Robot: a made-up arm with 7 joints.
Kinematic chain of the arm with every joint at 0, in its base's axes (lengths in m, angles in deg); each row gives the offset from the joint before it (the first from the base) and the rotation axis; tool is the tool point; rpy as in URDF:
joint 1: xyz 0 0 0.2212 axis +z
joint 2: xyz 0 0 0 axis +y
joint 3: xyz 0 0 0.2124 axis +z
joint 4: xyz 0.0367 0 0 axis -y
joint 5: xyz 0.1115 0 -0.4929 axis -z
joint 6: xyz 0 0 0 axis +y
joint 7: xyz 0.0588 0 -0.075 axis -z
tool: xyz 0 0 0 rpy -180 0 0
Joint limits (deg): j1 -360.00..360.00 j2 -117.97..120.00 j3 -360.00..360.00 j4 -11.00..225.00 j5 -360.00..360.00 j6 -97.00..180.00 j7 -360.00..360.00
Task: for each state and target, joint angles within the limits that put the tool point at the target. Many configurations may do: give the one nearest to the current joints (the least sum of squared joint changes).
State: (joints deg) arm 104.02 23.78 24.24 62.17 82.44 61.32 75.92
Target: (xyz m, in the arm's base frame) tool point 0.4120 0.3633 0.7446
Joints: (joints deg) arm 59.30 0.88 -19.89 111.69 84.66 48.03 75.92
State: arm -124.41 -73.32 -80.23 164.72 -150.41 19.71 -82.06
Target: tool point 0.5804 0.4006 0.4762
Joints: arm -124.86 -68.49 -81.92 203.64 -149.98 -0.74 -82.06
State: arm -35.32 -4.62 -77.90 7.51 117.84 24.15 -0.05
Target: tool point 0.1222 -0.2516 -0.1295
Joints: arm -12.12 9.96 -43.66 17.40 117.82 37.82 -0.05
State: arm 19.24 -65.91 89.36 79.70 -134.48 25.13 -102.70
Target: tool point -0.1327 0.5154 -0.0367
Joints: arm 6.75 -76.00 114.96 60.68 -134.21 21.11 -102.70
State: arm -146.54 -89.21 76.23 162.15 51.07 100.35 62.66
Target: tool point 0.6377 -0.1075 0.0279
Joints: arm -151.44 -105.35 87.94 127.35 44.02 132.04 62.66
